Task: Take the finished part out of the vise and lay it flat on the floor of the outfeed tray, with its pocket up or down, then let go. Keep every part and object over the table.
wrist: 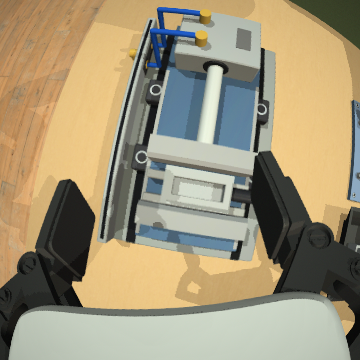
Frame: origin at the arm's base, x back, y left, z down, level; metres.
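Where they show: gripper, fingertip midpoint: [164,186].
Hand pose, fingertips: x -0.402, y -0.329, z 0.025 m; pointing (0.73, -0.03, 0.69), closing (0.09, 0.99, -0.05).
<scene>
After its pixels a point has its place.
The finished part [226,192] {x -0.407, y -0.285, z 0.099 m}, a pale grey block with a rectangular pocket facing up, sits between the two jaws of the vise [200,154] {x -0.373, y -0.303, z 0.117 m}, in the middle of the wrist view. A short dark rod [242,195] {x -0.411, y -0.267, z 0.117 m} lies at its right side. My gripper [164,186] {x -0.402, y -0.329, z 0.024 m} is open and empty, with its fingers wide apart, one to the left of the vise and one at its right edge. The fingers appear nearer the camera than the part; the exact height gap cannot be told. The outfeed tray cannot be made out for certain; part of a dark container [352,227] {x -0.477, y -0.057, z 0.201 m} shows at the right edge.
The vise's grey end block [220,47] {x -0.260, y -0.275, z 0.118 m} stands at the top, with blue bent tubes [175,32] {x -0.250, y -0.321, z 0.104 m} and yellow tips beside it. A long grey rail [125,135] {x -0.339, y -0.384, z 0.171 m} runs along the left. Part of a blue plate [354,150] {x -0.356, y -0.042, z 0.206 m} shows at the right edge. The wooden floor [35,65] lies beyond the table's left edge.
</scene>
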